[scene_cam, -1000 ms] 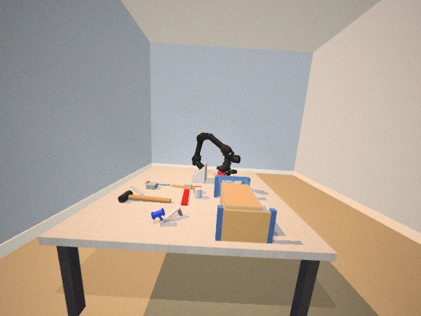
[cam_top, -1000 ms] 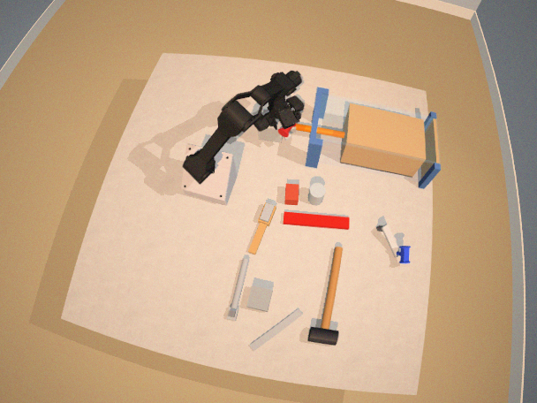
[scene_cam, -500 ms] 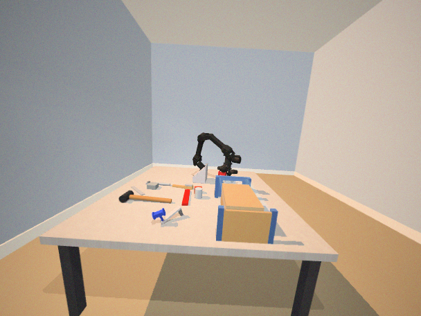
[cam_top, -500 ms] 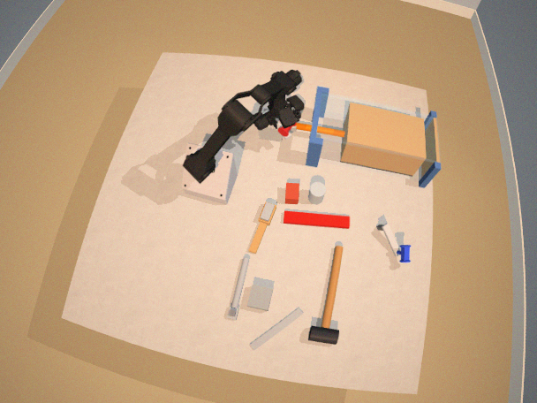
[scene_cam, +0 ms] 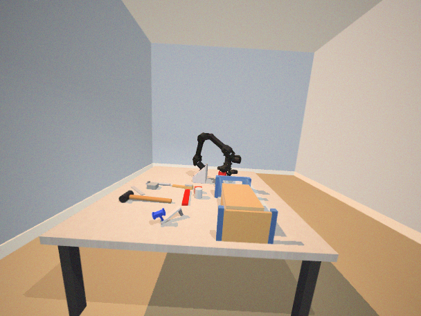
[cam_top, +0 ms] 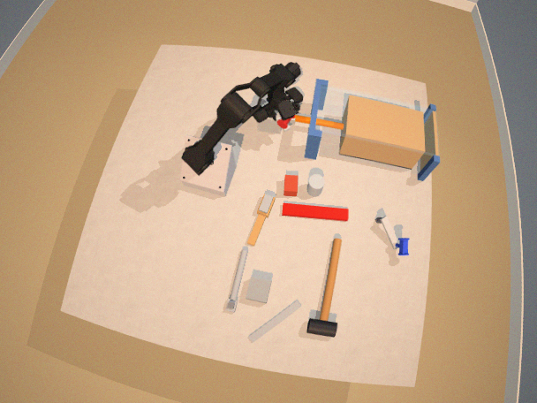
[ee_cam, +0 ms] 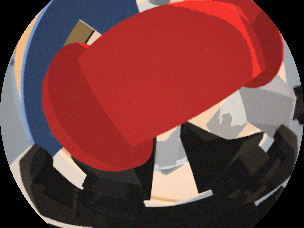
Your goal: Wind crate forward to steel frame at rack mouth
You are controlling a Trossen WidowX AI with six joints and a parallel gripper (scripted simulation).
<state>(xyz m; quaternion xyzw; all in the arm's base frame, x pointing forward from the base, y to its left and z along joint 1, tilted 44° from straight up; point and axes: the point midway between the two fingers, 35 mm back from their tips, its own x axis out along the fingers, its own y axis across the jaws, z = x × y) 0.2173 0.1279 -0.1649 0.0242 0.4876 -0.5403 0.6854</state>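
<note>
Now: gripper tip 3 cm short of the red knob, 4 cm to the left of it and 5 cm below it. The rest, counted from my gripper tip: winch (5 cm behind, 3 cm to the left, 6 cm below); blue frame (13 cm ahead, 3 cm to the left, 2 cm above); brush (1 cm behind, 36 cm to the right, 7 cm below).
</note>
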